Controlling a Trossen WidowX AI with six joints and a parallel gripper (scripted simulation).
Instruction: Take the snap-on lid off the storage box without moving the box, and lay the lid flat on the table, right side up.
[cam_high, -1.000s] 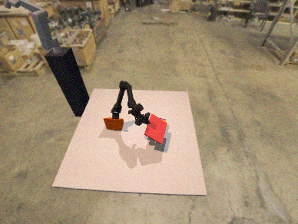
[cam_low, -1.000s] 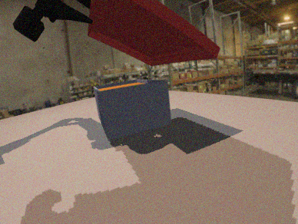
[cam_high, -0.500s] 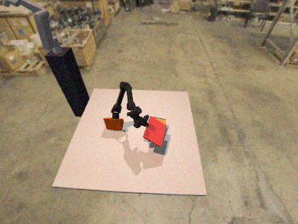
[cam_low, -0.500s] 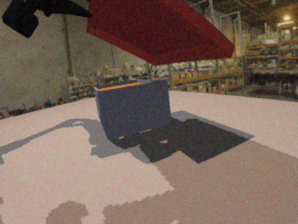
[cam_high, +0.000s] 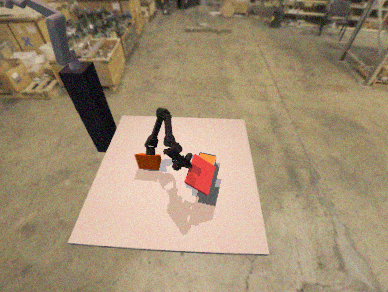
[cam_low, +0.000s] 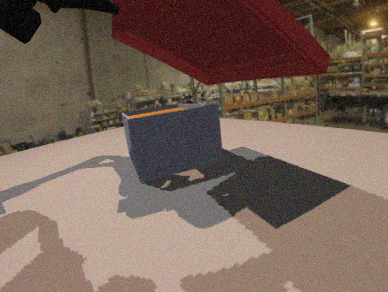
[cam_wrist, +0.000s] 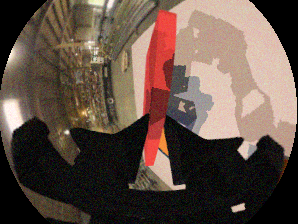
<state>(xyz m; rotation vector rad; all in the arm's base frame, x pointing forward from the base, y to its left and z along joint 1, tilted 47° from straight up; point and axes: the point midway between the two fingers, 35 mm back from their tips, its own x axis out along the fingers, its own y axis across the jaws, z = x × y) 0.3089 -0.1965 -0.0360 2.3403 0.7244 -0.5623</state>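
My gripper tip is now 70 mm short of the red lid, 20 mm to the left of it and 40 mm above it. Round my gripper tip: blue-grey storage box: 100 mm ahead, 160 mm to the left, 180 mm below.
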